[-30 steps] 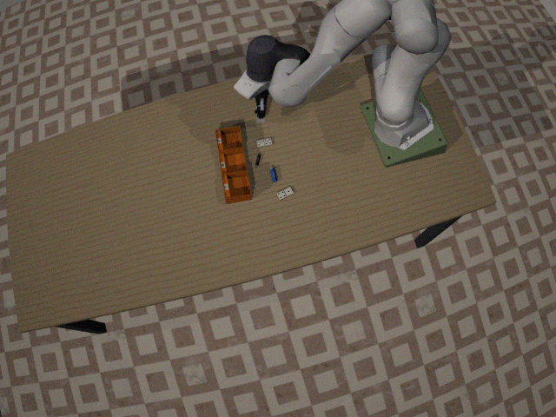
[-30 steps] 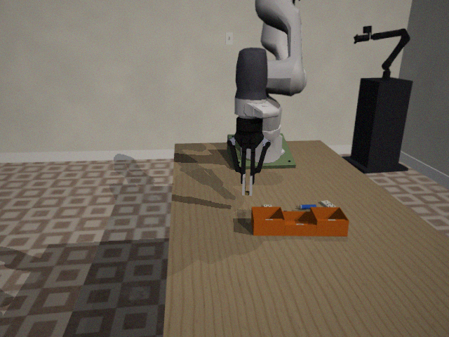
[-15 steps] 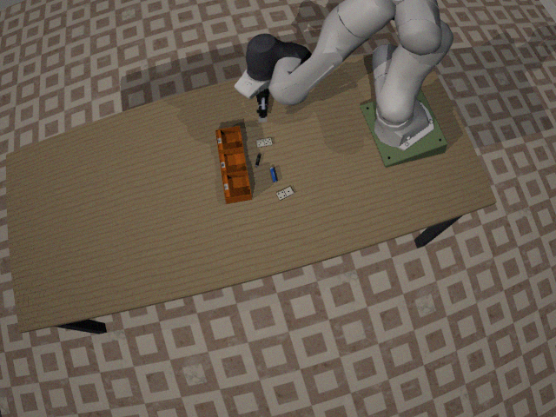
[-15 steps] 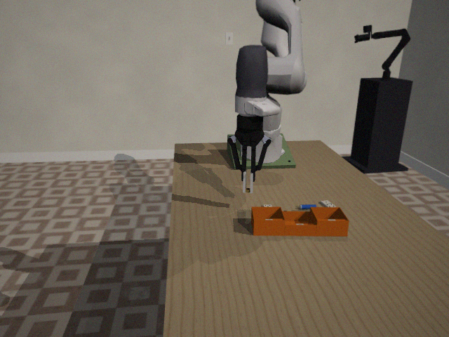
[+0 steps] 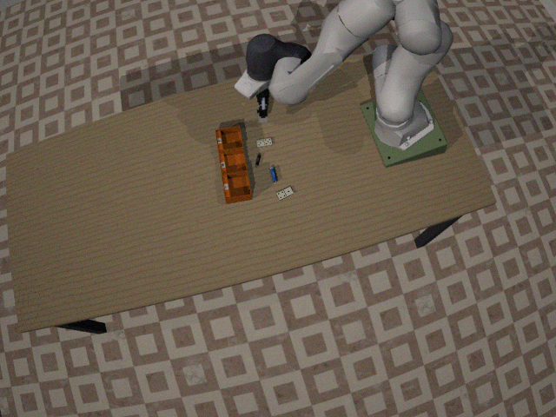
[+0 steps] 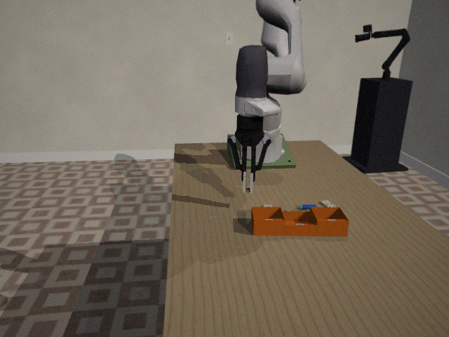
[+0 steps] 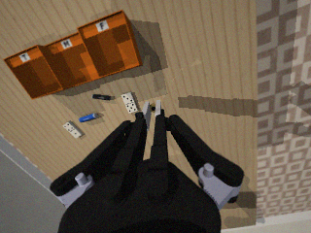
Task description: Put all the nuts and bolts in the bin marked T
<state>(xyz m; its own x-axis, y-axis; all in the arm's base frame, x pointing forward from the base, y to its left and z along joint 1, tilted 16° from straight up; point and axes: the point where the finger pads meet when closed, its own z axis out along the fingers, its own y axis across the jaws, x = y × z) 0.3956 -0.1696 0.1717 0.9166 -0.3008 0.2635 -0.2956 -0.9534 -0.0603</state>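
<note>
My hand is 140 mm short of the orange bin, 110 mm to the right of it and 70 mm above it. The rest, counted from my hand: brass nut (30 mm below); then blue cylinder (30 mm ahead, 180 mm to the left, 90 mm below); then dark rod-like piece (60 mm ahead, 120 mm to the left, 90 mm below).
</note>
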